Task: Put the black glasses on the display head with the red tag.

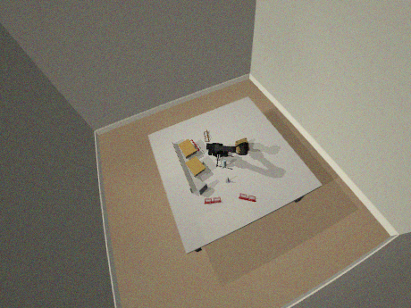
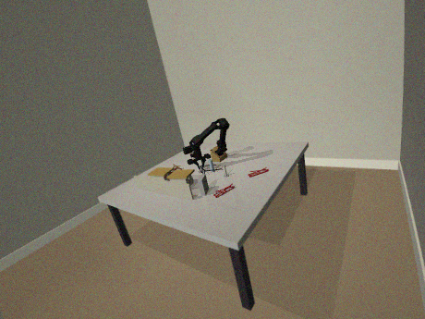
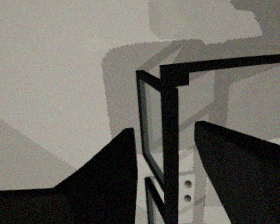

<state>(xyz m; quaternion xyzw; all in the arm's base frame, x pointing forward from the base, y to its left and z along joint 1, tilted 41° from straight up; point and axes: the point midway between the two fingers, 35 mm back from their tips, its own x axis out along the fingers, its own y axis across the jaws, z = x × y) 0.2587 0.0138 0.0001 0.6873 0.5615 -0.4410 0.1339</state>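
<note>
Now: gripper tip 3 cm past the pale blue piece, 9 cm to the right of it and 2 cm below it. Round my gripper tip: grey block: 25 cm ahead, 27 cm to the left, 3 cm above; then upright post: 26 cm to the left; then long base: 37 cm ahead, 4 cm to the right, 3 cm above.
</note>
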